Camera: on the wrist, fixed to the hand. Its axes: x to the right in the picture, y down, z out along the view.
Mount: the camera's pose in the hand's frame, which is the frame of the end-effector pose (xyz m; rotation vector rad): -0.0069 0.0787 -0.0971 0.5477 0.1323 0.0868
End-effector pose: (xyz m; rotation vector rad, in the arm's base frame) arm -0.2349 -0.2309 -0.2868 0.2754 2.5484 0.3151
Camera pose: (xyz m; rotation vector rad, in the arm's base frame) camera -0.2721 -0.1739 -0.1817 0.5848 2.7146 -0.3557
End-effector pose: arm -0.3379 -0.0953 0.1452 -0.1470 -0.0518 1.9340
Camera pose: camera -0.3960 -0.1334 0.0411 0.0911 0.5754 1.9498
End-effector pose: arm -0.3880 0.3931 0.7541 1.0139 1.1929 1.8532
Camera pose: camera -0.4817 0.3238 0.7998 1.2598 1.8227 1.7129
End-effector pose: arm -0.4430 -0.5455 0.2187 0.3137 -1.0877 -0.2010
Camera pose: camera -0.3590 -0.4548 0.1988 0.7570 -1.0090 0.2000
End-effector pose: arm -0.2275 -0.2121 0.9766 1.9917 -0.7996 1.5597
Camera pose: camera -0.3509 -0.2005 0.9939 2.2032 -0.4376 2.1098
